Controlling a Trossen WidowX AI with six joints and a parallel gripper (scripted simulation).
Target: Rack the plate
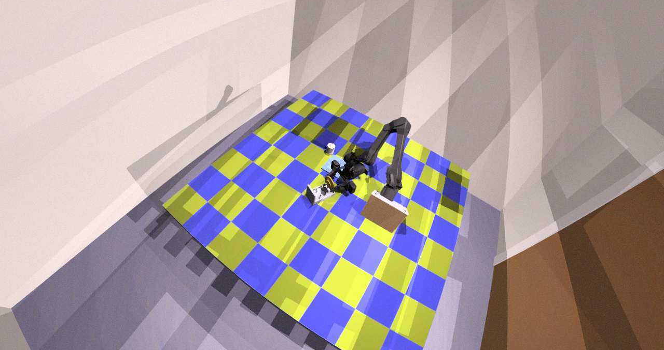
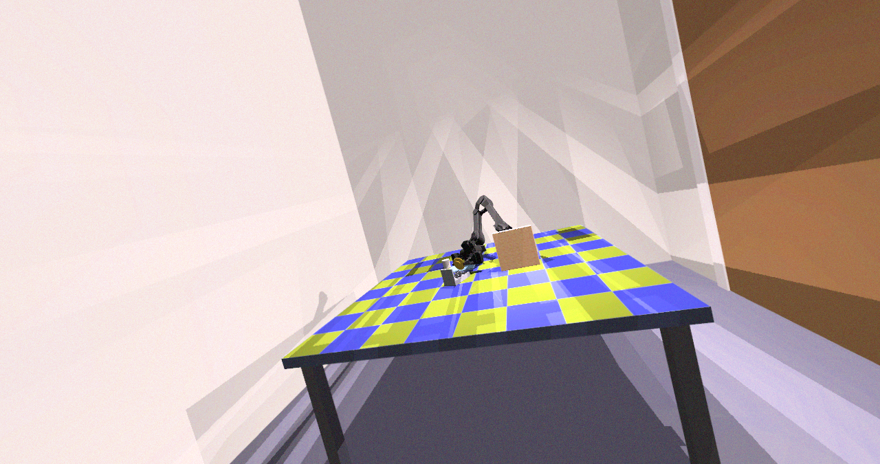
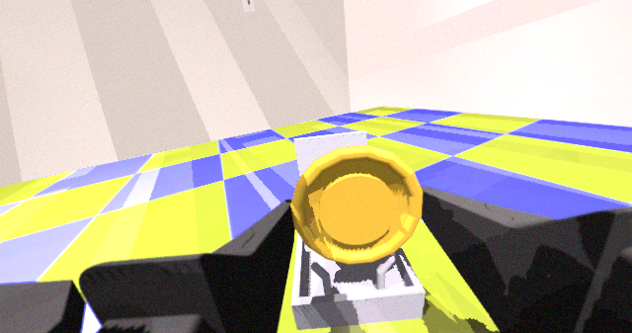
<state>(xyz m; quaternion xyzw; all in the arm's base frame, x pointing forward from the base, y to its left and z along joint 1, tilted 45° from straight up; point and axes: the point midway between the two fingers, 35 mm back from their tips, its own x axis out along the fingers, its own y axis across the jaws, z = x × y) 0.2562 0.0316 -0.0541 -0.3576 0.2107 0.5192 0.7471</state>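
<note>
Right now my gripper tip is 10 mm short of the dish rack, 40 mm to the right of it and 40 mm above it. Also, from my gripper tip: plate 10 mm to the right; blue bar 70 mm behind, 210 mm to the right, 60 mm below.
</note>
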